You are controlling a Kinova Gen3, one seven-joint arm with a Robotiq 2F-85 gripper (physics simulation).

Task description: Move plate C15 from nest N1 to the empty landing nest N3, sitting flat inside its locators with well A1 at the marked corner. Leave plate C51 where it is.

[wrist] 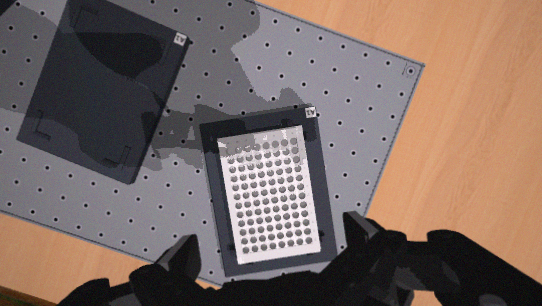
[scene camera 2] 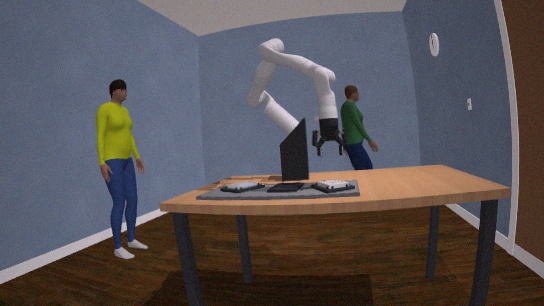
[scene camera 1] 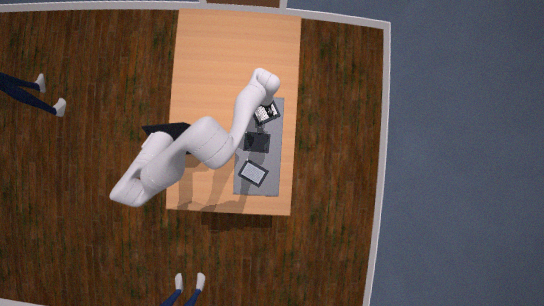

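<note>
A white plate with round dark wells [scene camera 1: 261, 114] [scene camera 2: 334, 185] [wrist: 270, 200] sits in a dark nest [wrist: 321, 200], whose A1 tag is at its upper right in the wrist view. A pale plate [scene camera 1: 253, 173] [scene camera 2: 242, 185] sits in another nest at the board's opposite end. I cannot read any plate or nest names. The empty dark nest [scene camera 1: 257, 142] [scene camera 2: 286, 187] [wrist: 100, 95] lies between them, with corner locators and an A1 tag [wrist: 180, 38]. My gripper [scene camera 2: 330, 150] [wrist: 271, 239] is open and empty, high above the white plate, fingertips toward its lower end in the wrist view.
The nests stand on a grey perforated board [scene camera 1: 272, 188] [scene camera 2: 352, 191] [wrist: 295, 45] on the wooden table [scene camera 1: 225, 45] [scene camera 2: 425, 185]. A black upright panel [scene camera 1: 167, 130] [scene camera 2: 295, 155] stands by the arm's base. Two people [scene camera 2: 117, 135] [scene camera 2: 353, 122] stand beyond the table.
</note>
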